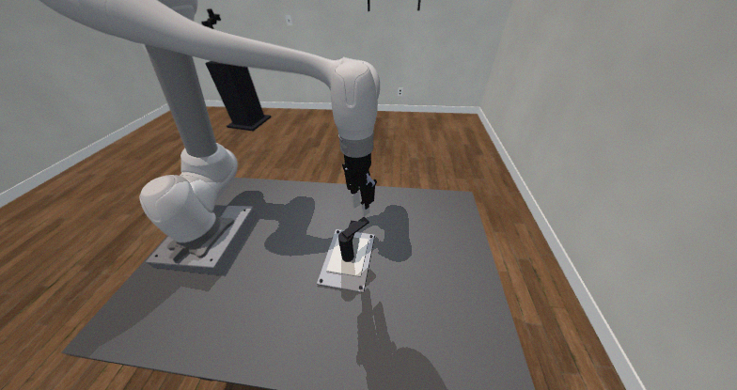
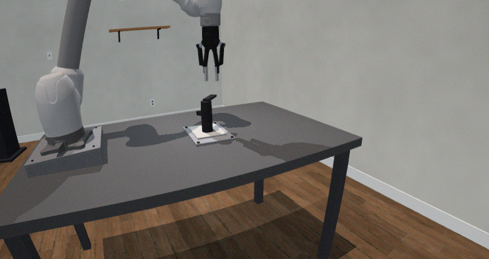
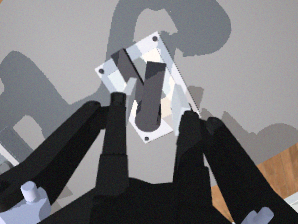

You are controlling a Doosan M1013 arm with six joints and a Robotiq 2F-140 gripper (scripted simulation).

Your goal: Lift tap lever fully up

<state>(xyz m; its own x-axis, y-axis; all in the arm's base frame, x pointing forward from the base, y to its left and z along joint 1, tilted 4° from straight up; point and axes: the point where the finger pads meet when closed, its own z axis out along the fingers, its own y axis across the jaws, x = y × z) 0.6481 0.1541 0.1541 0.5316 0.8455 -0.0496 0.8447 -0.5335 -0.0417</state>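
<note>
Right now the tap lever is 20 mm behind my hand, 20 mm to the right of it and 100 mm below it. Round my hand: black tap: 30 mm behind, 50 mm to the right, 160 mm below.
</note>
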